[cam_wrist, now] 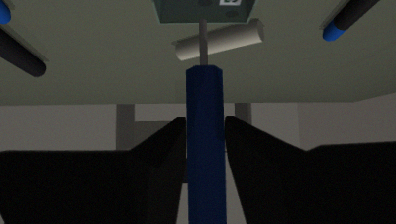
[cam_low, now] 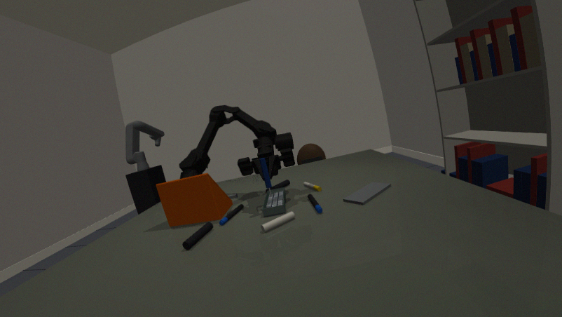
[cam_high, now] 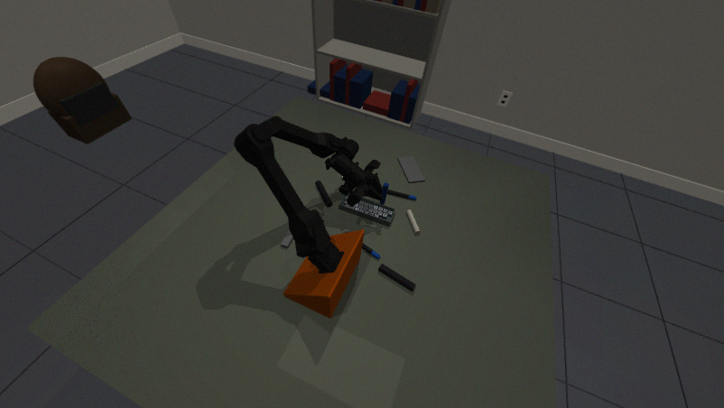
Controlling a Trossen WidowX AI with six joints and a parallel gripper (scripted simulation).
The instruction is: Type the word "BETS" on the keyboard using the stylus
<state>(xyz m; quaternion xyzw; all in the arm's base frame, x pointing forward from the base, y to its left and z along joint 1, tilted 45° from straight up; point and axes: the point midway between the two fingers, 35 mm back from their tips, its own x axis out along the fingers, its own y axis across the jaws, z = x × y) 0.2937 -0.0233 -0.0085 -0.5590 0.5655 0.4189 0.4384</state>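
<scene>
Right now the yellow-tipped marker is 14 cm ahead of my gripper tip, 13 cm to the left of it and 10 cm below it. The rest, counted from my gripper tip: blue stylus: 1 cm below; white cylinder: 12 cm to the right, 9 cm below, 2 cm ahead; grey slab: 29 cm ahead, 10 cm below, 4 cm to the right.
</scene>
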